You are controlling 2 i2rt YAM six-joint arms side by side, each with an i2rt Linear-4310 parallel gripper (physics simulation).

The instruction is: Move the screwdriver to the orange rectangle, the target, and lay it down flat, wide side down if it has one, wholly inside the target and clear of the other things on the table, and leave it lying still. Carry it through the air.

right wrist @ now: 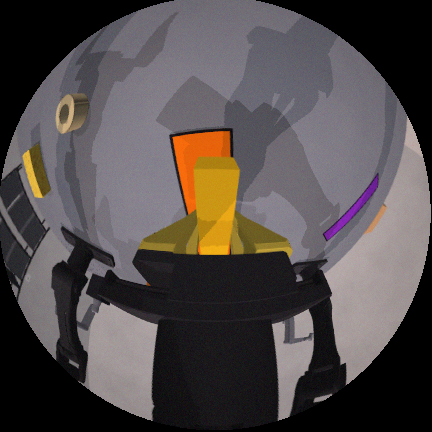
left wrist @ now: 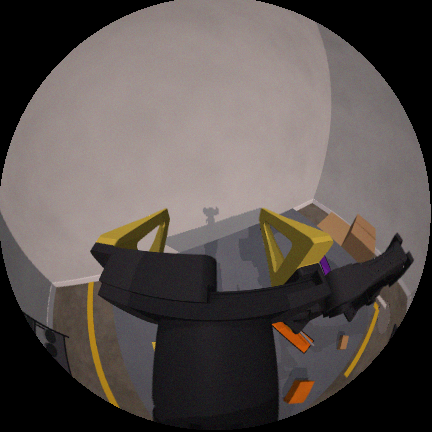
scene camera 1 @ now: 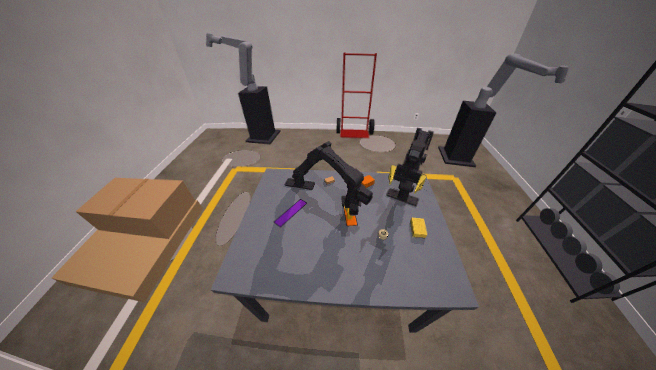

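Pixels of known places: left gripper, between the fingertips: (left wrist: pixel 213 212) (scene camera 1: pixel 402 187); right gripper, between the fingertips: (right wrist: pixel 214 212) (left wrist: pixel 288 321); left arm's base, origin of its link: (right wrist: pixel 85 246) (scene camera 1: pixel 402 197); right arm's base, origin of its link: (right wrist: pixel 306 266) (left wrist: pixel 354 304) (scene camera 1: pixel 299 184).
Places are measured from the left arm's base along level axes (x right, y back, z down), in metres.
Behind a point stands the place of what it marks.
Note:
The orange target (scene camera 1: pixel 352 221) @(x 0.202, y -0.333, z -0.001 m) (left wrist: pixel 289 337) @(x 0.251, y -0.237, z -0.001 m) (right wrist: pixel 199 150) @(x 0.201, y -0.340, z -0.001 m) lies flat on the table (scene camera 1: pixel 425 280) @(x -0.244, y -0.478, z 0.000 m). My right gripper (scene camera 1: pixel 349 214) @(x 0.240, y -0.301, z -0.036 m) (right wrist: pixel 214 212) @(x 0.240, y -0.301, z -0.036 m) points down low over the target and is shut on the screwdriver. The screwdriver's thin grey shaft (left wrist: pixel 306 338) @(x 0.287, y -0.213, z -0.049 m) shows in the left wrist view, across the target's end beside the right gripper; its handle is hidden. Whether the screwdriver touches the table, I cannot tell. In the right wrist view the fingers hide it. My left gripper (scene camera 1: pixel 407 173) (left wrist: pixel 213 212) @(x -0.001, y -0.390, z -0.407 m) is open and empty, raised near its own base, away from the target.
An orange block (scene camera 1: pixel 368 181) @(x 0.238, y -0.009, z -0.040 m) (left wrist: pixel 300 391) stands behind the target, a small tan block (scene camera 1: pixel 329 180) @(x 0.482, y -0.108, z -0.020 m) (left wrist: pixel 343 342) behind left. A purple strip (scene camera 1: pixel 290 213) @(x 0.547, y -0.462, z -0.001 m) (right wrist: pixel 352 210) @(x 0.544, y -0.441, z -0.001 m) lies left. A tan ring (right wrist: pixel 81 112) @(x 0.043, y -0.340, z -0.011 m) and a yellow block (scene camera 1: pixel 419 227) @(x -0.147, y -0.213, z -0.030 m) (right wrist: pixel 37 172) @(x -0.110, y -0.213, z -0.019 m) are right of the target in the scene view.

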